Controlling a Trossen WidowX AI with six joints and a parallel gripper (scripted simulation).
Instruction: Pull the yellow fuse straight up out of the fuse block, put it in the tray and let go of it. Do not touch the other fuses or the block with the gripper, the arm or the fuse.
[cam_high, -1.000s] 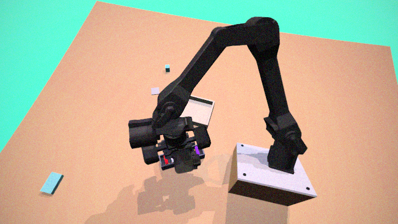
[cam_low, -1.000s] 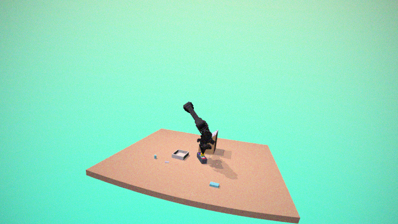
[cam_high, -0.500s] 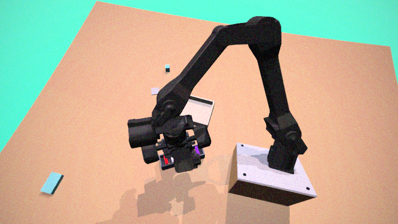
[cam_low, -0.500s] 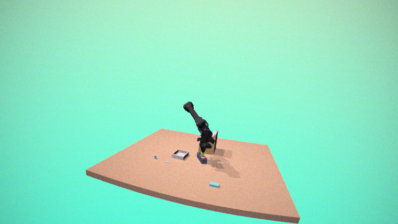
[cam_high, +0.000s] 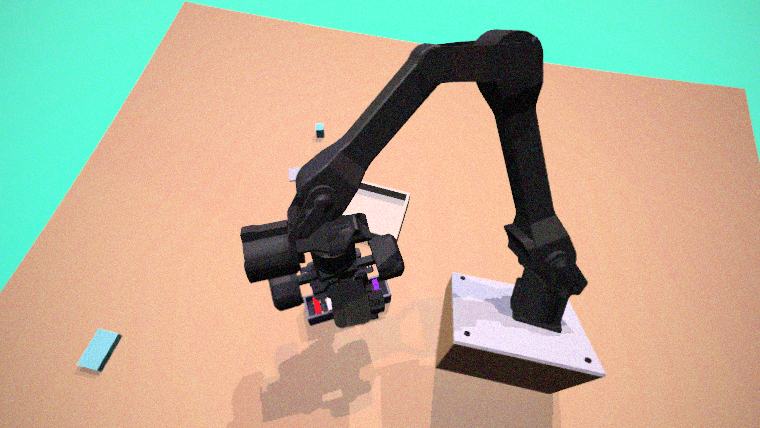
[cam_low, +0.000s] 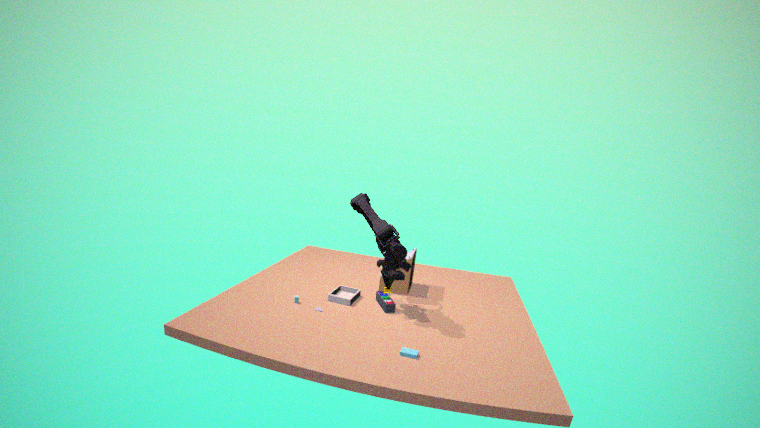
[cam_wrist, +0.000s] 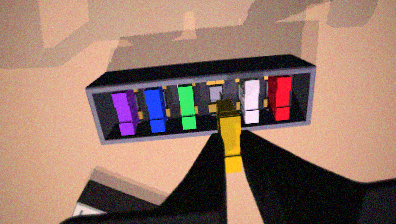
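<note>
Right now my gripper tip is 1 cm short of the tray, 18 cm to the left of it and 8 cm above it. From my gripper tip the other things lie so: yellow fuse (1 cm below); then grey chip (18 cm ahead, 22 cm to the right, 8 cm below).
</note>
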